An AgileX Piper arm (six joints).
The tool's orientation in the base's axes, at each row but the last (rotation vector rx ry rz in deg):
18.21, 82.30, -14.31
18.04, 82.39, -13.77
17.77, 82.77, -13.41
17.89, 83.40, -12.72
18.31, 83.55, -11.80
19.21, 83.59, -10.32
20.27, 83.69, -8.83
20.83, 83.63, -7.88
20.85, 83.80, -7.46
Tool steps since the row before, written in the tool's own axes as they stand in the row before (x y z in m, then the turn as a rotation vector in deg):
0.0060, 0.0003, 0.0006, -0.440, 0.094, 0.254
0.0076, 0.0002, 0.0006, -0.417, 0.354, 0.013
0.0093, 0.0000, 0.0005, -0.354, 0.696, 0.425
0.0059, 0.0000, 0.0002, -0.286, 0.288, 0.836
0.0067, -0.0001, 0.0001, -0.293, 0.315, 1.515
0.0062, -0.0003, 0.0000, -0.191, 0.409, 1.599
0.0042, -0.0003, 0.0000, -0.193, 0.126, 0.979
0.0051, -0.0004, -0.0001, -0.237, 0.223, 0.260
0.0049, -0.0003, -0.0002, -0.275, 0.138, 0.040
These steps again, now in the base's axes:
0.0014, 0.0002, -0.0059, 0.216, -0.014, 0.469
0.0015, 0.0002, -0.0075, 0.085, 0.315, 0.439
0.0015, 0.0001, -0.0092, 0.593, 0.495, 0.440
0.0008, 0.0002, -0.0058, 0.849, -0.025, 0.377
0.0008, 0.0002, -0.0067, 1.494, -0.228, 0.442
0.0006, 0.0002, -0.0062, 1.615, -0.159, 0.358
0.0004, 0.0002, -0.0042, 0.941, -0.223, 0.277
0.0004, 0.0003, -0.0051, 0.287, 0.095, 0.286
0.0003, 0.0004, -0.0049, 0.049, 0.080, 0.296

